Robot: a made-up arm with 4 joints.
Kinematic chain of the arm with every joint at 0, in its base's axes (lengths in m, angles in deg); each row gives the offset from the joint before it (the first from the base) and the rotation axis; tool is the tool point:
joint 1: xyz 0 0 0.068 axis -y
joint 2: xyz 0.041 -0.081 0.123 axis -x
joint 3: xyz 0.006 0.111 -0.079 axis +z
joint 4: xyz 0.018 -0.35 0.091 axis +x
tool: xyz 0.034 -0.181 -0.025
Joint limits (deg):
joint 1: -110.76..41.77
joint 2: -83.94..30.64
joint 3: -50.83..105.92
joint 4: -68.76..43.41
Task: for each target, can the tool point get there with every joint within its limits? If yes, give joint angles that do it. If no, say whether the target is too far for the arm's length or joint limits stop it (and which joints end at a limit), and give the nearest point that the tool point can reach.
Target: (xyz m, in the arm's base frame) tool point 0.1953 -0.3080 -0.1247
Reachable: yes | joints -2.79 -72.49 12.47 -45.85
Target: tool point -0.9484 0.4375 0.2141
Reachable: no: too far | nearest point -0.3234 -0.0042 0.1178 | short by 0.771 m
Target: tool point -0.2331 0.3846 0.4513
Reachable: no: joint limits stop it (at a limit: joint 2, joint 3, joint 4) | nearest point -0.1568 0.0253 0.3258 | short by 0.388 m
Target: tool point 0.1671 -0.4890 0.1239
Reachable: yes | joints -7.44 -14.66 6.52 -22.72
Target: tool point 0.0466 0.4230 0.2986
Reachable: no: joint limits stop it (at a limit: joint 1, joint 3, joint 4) | nearest point 0.2494 0.2484 0.4714 | short by 0.319 m
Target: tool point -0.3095 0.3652 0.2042
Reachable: no: joint limits stop it (at a limit: joint 2, joint 3, joint 4) | nearest point -0.2762 0.0253 0.1895 | short by 0.342 m
